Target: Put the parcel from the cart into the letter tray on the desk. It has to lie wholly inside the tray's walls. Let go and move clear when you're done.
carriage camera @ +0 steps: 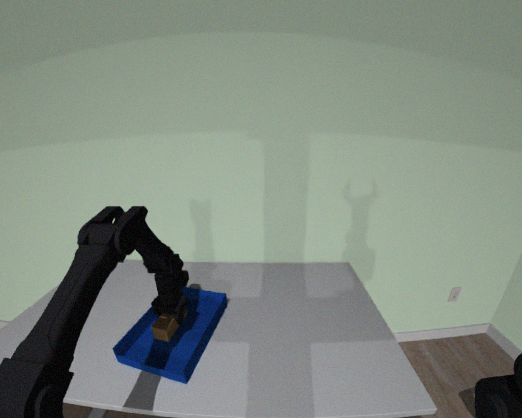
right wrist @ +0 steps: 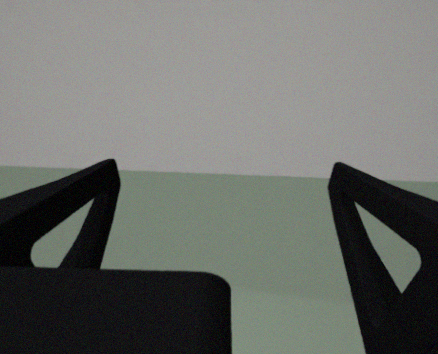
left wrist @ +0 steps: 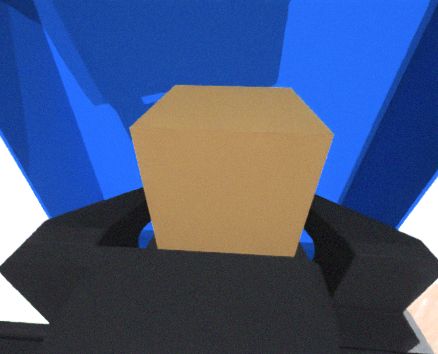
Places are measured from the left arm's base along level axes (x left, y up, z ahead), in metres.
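Pixels of known places: left gripper, fingertip midpoint: (carriage camera: 173, 322); right gripper, fingertip midpoint: (right wrist: 224, 172).
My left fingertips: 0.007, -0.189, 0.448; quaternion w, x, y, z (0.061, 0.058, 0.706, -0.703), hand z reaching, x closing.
Note:
Ahead of a thing's pixels: the offset from my left fingertips to its top centre, as dx, dy, dz. Level surfaces: height alone.
The brown box-shaped parcel @(+0.002, +0.053, -0.012) (carriage camera: 165, 328) (left wrist: 227, 185) is held between the fingers of my left gripper (left wrist: 228, 181), which is shut on it. In the carriage camera view the parcel is over the middle of the blue letter tray @(+0.004, -0.007, +0.028) (carriage camera: 186, 374) and within its outline. In the left wrist view the blue tray (left wrist: 320, 60) shows behind and on both sides of the parcel. The parcel's underside is hidden, so its height above the tray floor is hard to tell. My right gripper (right wrist: 224, 172) is open and empty, pointing at the wall and ceiling, away from the desk.
The tray lies on the left part of the grey-white desk @(dy -0.072) (carriage camera: 350, 370). The left arm (carriage camera: 70, 300) reaches in over the desk's left side. Part of the right arm (carriage camera: 495, 395) shows at the lower right. A green wall (carriage camera: 310, 200) with a socket @(-1.608, -0.335, +0.573) (carriage camera: 454, 294) stands behind.

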